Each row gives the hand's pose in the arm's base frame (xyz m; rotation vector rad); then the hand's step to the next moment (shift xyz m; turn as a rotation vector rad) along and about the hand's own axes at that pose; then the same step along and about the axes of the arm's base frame.
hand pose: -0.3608 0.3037 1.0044 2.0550 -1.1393 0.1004
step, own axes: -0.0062 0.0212 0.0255 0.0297 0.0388 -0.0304
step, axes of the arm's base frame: -0.0268 -0.0189 -0.0080 -0.0029 -0.0124 0.0561
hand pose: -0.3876 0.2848 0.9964 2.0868 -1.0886 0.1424
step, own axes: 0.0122 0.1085 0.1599 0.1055 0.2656 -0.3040
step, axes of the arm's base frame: -0.1102 -0.1528 -0.0446 -0.0590 0.0438 0.4107
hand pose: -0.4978 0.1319 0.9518 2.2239 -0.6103 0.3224
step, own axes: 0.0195 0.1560 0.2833 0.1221 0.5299 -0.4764
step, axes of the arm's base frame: -0.0557 -0.3093 -0.0788 -0.1887 0.0176 0.6977
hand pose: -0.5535 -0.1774 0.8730 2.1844 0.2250 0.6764
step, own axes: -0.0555 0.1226 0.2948 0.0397 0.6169 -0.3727
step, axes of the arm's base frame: 0.1043 -0.2956 -0.0822 -0.2076 -0.1384 0.6773
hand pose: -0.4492 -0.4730 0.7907 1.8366 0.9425 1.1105
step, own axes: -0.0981 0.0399 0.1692 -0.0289 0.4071 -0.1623
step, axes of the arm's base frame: 0.1294 -0.1428 -0.0520 -0.0792 -0.1593 0.4016
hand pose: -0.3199 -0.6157 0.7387 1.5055 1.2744 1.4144
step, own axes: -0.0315 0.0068 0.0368 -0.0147 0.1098 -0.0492
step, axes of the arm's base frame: 0.0398 -0.0271 -0.0086 -0.0261 -0.0503 0.1072
